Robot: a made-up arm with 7 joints. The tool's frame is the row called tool. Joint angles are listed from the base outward.
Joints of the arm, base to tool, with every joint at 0 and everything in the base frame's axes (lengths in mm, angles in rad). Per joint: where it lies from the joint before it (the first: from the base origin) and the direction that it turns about. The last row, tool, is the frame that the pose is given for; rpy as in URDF.
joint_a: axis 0.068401 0.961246 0.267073 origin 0 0 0
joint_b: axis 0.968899 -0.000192 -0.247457 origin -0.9 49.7 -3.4
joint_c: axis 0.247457 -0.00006 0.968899 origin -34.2 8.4 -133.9
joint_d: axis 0.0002 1 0.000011 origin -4.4 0 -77.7
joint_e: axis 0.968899 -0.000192 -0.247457 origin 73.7 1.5 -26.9
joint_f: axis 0.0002 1 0.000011 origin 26.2 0 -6.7
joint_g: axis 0.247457 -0.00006 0.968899 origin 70.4 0 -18
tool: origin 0 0 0 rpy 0 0.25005 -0.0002
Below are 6 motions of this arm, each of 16 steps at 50 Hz.
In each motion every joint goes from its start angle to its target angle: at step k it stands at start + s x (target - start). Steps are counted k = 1, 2, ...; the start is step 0. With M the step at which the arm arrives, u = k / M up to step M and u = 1 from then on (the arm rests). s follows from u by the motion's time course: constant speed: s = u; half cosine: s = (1 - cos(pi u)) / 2; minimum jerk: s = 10 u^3 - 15 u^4 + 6 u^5.
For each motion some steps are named. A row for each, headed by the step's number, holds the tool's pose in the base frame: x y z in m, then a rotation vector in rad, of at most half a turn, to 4 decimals.
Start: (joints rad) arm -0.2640 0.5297 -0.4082 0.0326 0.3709 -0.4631 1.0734
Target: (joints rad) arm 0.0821 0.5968 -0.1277 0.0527 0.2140 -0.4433 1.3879
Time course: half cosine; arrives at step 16
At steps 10, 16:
10: 0.1339 0.1257 -0.2276 0.5051 -0.5458 0.7492
16: 0.1128 0.1497 -0.2302 0.5530 -0.4880 0.9322

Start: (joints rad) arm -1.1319 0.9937 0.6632 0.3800 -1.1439 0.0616 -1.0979
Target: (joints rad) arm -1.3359 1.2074 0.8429 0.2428 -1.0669 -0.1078 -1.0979
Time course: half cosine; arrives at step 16
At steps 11, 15, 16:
11: 0.1505 0.3053 0.1573 0.4238 -1.6314 -0.6139
15: 0.1241 0.3058 0.1687 0.5335 -1.7267 -0.5575
16: 0.1229 0.3058 0.1691 0.5385 -1.7310 -0.5548

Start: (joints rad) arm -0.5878 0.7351 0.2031 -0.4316 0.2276 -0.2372 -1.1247
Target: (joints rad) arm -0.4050 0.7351 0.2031 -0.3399 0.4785 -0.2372 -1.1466
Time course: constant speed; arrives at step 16
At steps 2, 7, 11, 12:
2: 0.2078 0.1400 -0.0239 1.4395 -0.3702 -0.9194
7: 0.2078 0.1454 -0.0380 1.4646 -0.2380 -0.9142
11: 0.2070 0.1500 -0.0496 1.4841 -0.1313 -0.9126
12: 0.2067 0.1511 -0.0525 1.4889 -0.1045 -0.9126

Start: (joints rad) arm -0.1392 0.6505 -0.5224 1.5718 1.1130 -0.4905 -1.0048
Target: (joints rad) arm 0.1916 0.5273 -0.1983 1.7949 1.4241 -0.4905 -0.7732
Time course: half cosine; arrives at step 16
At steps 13, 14, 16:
13: -0.1698 0.2260 -0.2969 0.1386 2.2416 -1.9859
14: -0.1768 0.2233 -0.2940 0.1133 2.2428 -1.9890
16: -0.1825 0.2210 -0.2915 0.0923 2.2435 -1.9914

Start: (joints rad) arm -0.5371 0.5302 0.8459 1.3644 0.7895 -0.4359 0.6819
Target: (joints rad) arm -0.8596 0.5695 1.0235 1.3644 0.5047 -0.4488 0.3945
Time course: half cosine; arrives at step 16
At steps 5, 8, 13, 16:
5: 0.1980 0.2569 -0.2672 0.6496 0.3760 0.9874
8: 0.2234 0.2582 -0.2462 0.4921 0.3035 1.0051
13: 0.2565 0.2594 -0.2120 0.2552 0.1771 1.0042
16: 0.2625 0.2595 -0.2048 0.2074 0.1491 1.0002

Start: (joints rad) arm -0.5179 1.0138 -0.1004 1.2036 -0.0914 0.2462 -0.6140
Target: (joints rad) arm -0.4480 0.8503 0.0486 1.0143 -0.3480 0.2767 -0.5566
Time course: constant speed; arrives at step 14
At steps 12, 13, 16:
12: 0.1671 0.3251 -0.2237 0.1260 0.9674 0.0758
13: 0.1678 0.3219 -0.2264 0.1013 0.9485 0.0733
16: 0.1684 0.3188 -0.2289 0.0765 0.9298 0.0709

